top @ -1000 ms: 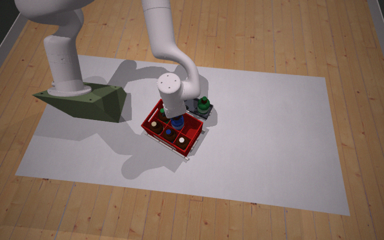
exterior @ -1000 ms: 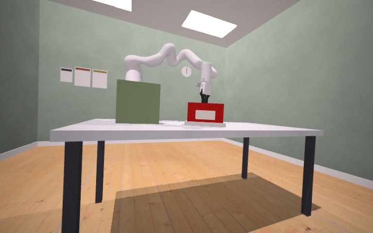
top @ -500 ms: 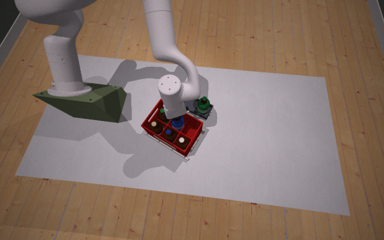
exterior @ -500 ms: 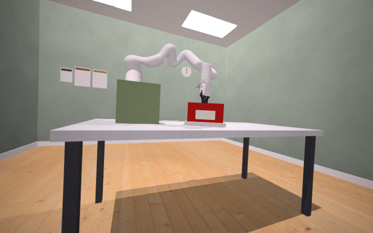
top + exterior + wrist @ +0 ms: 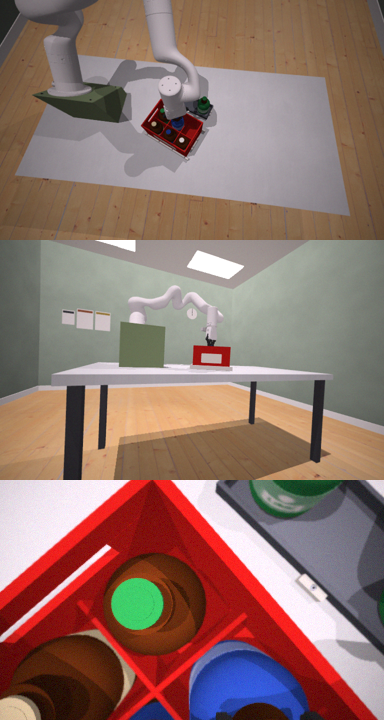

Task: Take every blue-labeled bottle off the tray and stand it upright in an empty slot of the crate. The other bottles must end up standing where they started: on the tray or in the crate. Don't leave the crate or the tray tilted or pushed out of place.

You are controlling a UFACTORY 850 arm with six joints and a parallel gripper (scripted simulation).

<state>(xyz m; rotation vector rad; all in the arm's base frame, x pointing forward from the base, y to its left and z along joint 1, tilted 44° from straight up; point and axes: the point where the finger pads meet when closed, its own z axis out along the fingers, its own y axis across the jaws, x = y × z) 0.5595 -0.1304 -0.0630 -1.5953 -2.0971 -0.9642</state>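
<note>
Now: hand 70 mm above the blue-labeled bottle. From my hand the other things lie so: red crate: 20 mm behind, 40 mm to the right, 100 mm below; then green bottle: 10 mm behind, 200 mm to the left, 100 mm below; then dark tray: 70 mm ahead, 150 mm to the left, 170 mm below.
</note>
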